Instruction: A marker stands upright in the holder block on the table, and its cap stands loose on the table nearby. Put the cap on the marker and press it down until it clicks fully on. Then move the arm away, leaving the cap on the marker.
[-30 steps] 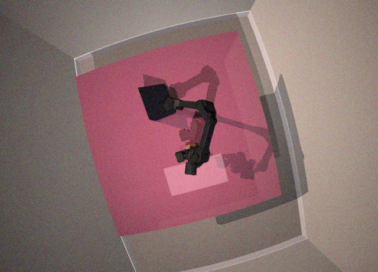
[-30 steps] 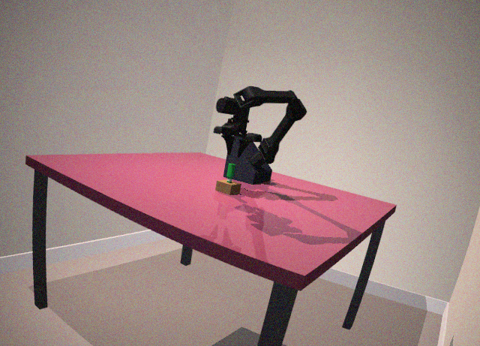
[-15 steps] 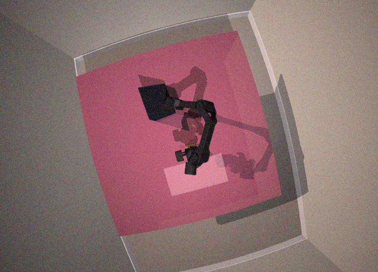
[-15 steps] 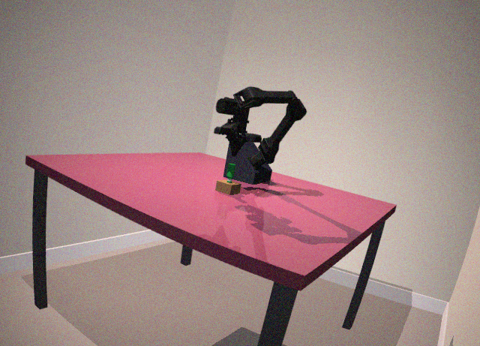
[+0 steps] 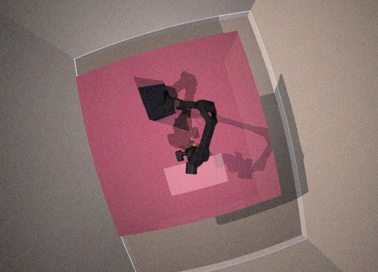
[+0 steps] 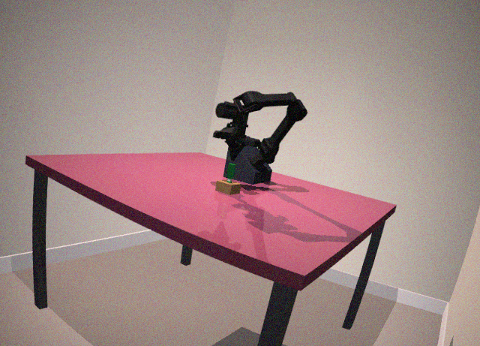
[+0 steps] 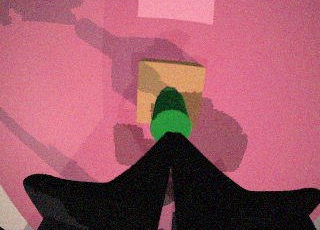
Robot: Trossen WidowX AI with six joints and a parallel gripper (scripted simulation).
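The green cap lies 40 mm below my gripper tip. Also, from my gripper tip: tan holder block 110 mm below.
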